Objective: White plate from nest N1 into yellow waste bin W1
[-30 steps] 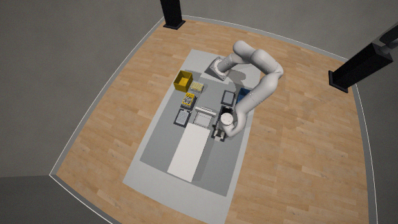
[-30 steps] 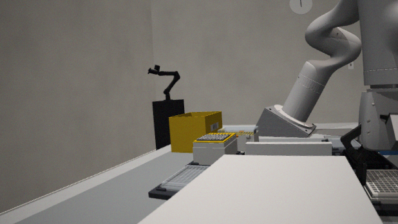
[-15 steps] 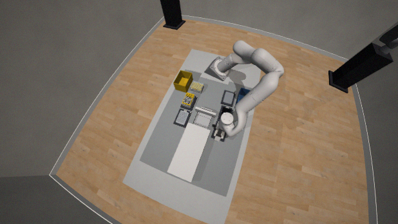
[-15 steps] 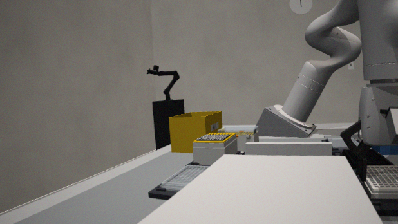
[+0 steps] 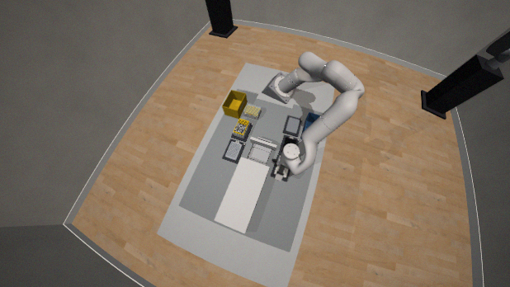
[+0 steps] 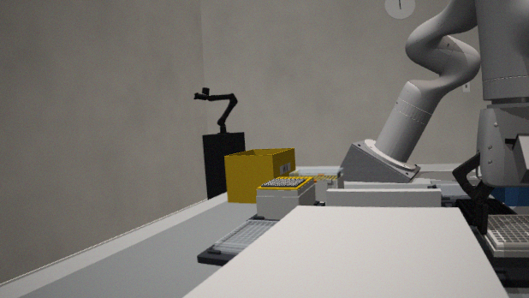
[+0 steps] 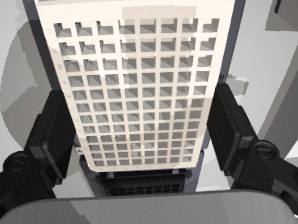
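Right now the yellow-rimmed tip box is 40 cm to the right of my hand, 15 cm behind it and 1 cm above it. From my hand the other things lie so: black plate (17 cm behind, 3 cm below, 2 cm to the right); white plate (1 cm below); long white cooler (17 cm to the right, 15 cm ahead, 2 cm below).
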